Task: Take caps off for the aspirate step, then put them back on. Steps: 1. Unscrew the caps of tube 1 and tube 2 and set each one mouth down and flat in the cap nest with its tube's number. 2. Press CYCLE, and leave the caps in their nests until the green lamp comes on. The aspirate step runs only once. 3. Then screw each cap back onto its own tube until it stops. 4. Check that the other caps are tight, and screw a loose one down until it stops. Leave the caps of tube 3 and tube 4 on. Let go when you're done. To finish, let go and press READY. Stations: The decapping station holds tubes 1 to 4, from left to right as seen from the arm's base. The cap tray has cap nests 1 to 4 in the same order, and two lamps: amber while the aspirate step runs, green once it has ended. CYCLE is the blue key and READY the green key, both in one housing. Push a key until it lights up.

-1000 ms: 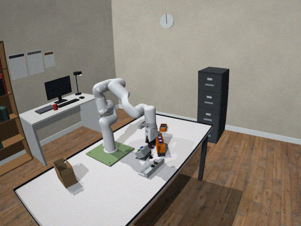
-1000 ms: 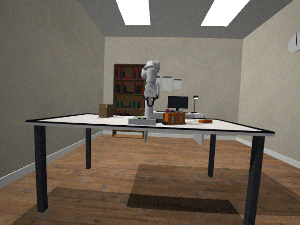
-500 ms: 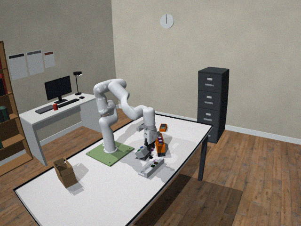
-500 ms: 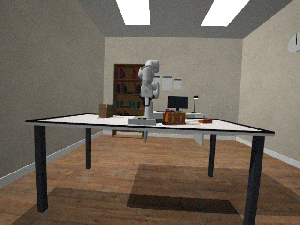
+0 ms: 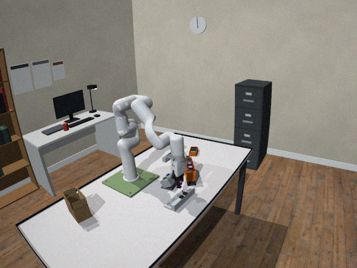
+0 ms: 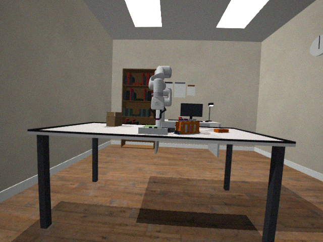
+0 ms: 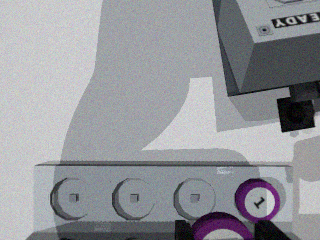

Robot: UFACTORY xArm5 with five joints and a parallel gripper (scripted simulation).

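Now: the purple cap marked 1 120 mm below my hand and 50 mm to the left of it. Round my hand: grey key housing: 140 mm behind, 80 mm to the left, 80 mm below; purple cap marked 2: 20 mm below; green ready key: 160 mm behind, 70 mm below, 60 mm to the left.
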